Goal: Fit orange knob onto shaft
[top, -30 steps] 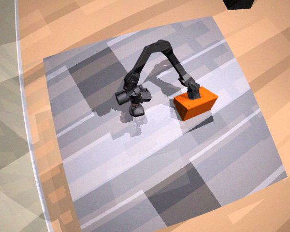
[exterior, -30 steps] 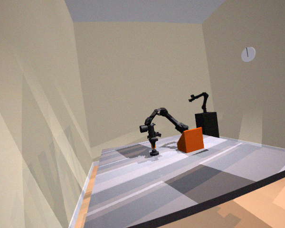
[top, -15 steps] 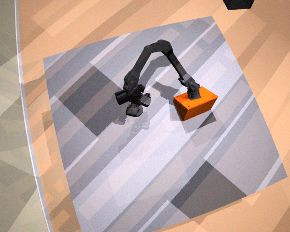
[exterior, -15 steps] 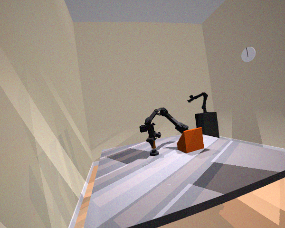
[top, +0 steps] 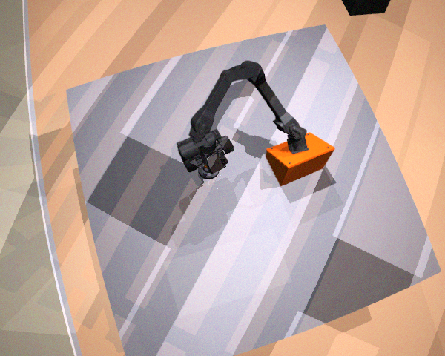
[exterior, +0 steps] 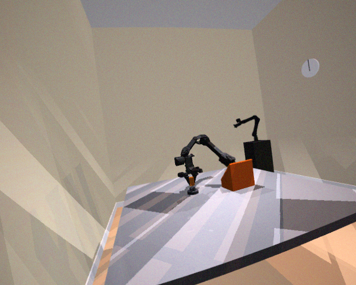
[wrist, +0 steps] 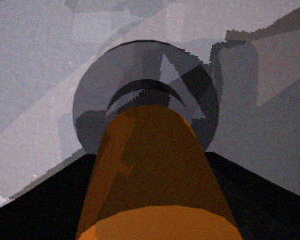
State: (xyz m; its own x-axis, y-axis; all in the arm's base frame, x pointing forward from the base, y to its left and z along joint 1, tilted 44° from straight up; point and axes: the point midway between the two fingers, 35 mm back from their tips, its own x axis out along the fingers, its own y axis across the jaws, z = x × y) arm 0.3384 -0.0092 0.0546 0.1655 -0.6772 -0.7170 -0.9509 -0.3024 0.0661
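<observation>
The orange knob is 30 mm above my gripper tip. Round my gripper tip: dark round pedestal (40 mm below).
</observation>
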